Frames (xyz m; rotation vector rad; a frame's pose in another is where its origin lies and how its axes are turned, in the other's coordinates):
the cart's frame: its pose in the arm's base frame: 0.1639 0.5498 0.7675 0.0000 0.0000 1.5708
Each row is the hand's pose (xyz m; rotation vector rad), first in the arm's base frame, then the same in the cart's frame.
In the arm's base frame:
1: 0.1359 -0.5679 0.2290 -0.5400 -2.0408 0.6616
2: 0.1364 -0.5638 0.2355 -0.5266 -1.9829 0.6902
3: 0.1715 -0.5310 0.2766 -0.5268 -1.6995 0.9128
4: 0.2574 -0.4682 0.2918 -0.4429 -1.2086 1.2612
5: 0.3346 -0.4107 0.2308 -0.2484 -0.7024 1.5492
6: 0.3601 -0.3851 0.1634 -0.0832 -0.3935 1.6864
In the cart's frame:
1: -1.1177 0.0280 -0.5385 -1.7788 -1.0344 -0.3083
2: -1.1136 0.0275 -0.5320 -1.7274 -1.0024 -0.3168
3: -1.0808 -0.0076 -0.4909 -1.5025 -0.7915 -0.2508
4: -1.0180 -0.0935 -0.4757 -1.0791 -0.5003 -0.1083
5: -0.9605 -0.1707 -0.5367 -0.6038 -0.2883 0.0431
6: -0.9349 -0.1962 -0.6041 -0.2982 -0.1941 0.1341

